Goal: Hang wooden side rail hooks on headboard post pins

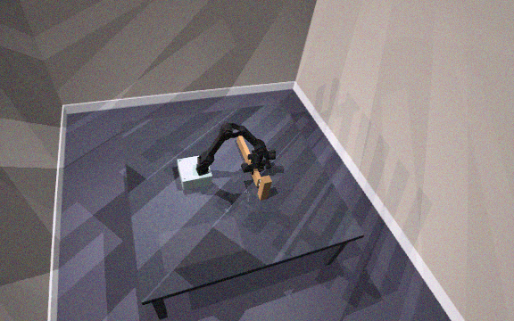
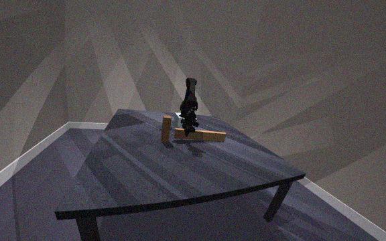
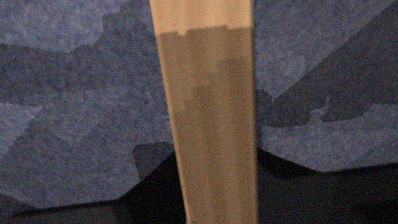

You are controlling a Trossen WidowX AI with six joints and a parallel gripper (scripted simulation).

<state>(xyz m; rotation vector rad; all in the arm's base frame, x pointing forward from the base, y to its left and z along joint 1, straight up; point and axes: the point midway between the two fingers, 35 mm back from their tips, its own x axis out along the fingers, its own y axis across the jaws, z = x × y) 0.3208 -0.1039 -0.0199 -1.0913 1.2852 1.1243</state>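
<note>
Now: gripper tip 150 mm to the left of the headboard post, 40 mm below it and 10 mm past it.
</note>
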